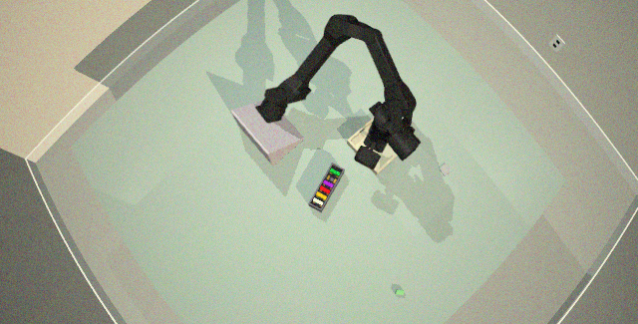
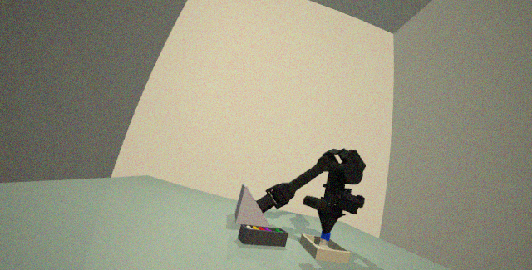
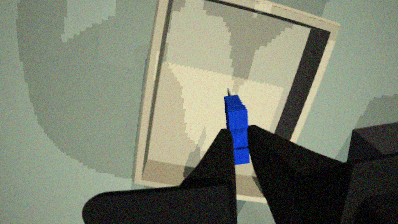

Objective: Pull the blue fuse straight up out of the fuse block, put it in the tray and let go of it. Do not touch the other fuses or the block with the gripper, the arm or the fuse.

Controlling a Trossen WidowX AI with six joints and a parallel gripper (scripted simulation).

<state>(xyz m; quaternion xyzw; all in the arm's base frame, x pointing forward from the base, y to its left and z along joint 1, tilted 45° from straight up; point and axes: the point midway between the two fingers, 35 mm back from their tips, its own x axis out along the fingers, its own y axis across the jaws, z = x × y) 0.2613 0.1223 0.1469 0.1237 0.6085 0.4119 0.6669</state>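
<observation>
My gripper tip is now 1 cm above the blue fuse. Also, from my gripper tip: green fuse: 1 cm behind, 14 cm to the right, 3 cm below; beige tray: 5 cm below; purple fuse: 1 cm ahead, 18 cm to the right, 3 cm below.
</observation>
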